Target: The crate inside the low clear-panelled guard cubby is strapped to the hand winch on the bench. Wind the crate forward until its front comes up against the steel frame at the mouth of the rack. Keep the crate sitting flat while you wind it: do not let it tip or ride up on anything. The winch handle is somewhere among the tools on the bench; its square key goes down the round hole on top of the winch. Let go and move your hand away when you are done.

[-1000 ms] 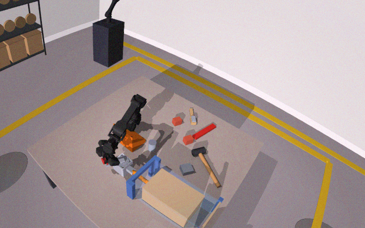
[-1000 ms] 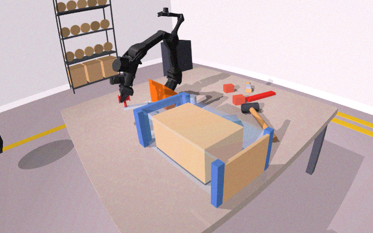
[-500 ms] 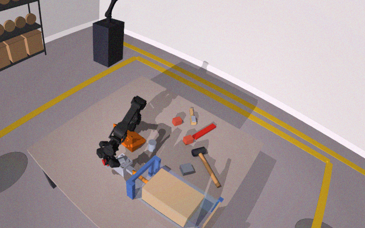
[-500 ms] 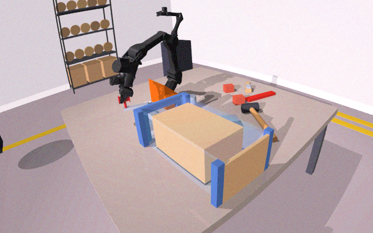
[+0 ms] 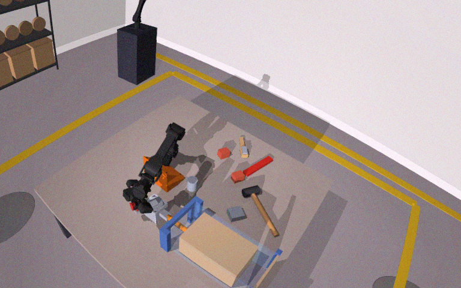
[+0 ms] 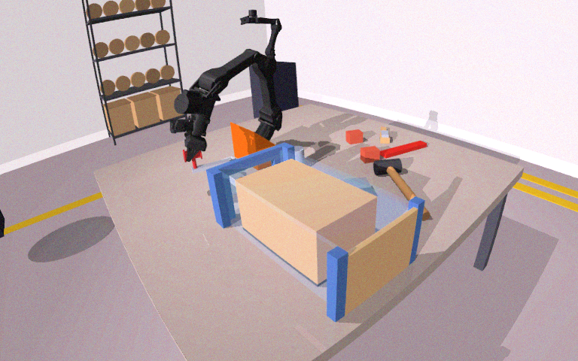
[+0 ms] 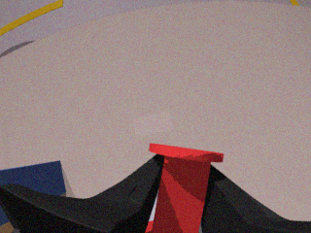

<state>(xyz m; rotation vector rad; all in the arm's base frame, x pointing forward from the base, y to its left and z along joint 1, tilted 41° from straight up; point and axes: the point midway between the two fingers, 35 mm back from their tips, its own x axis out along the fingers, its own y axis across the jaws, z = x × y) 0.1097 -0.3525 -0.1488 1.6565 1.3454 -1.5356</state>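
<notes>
Now: gripper tip 20 mm short of the winch handle, 50 mm to the right of it and 30 mm above it. Also, from my gripper tip: red knob (10 mm ahead, 20 mm to the left); then grey hand winch (30 mm ahead, 100 mm to the left, 100 mm below); then blue steel frame (200 mm ahead, 100 mm to the left, 30 mm below).
</notes>
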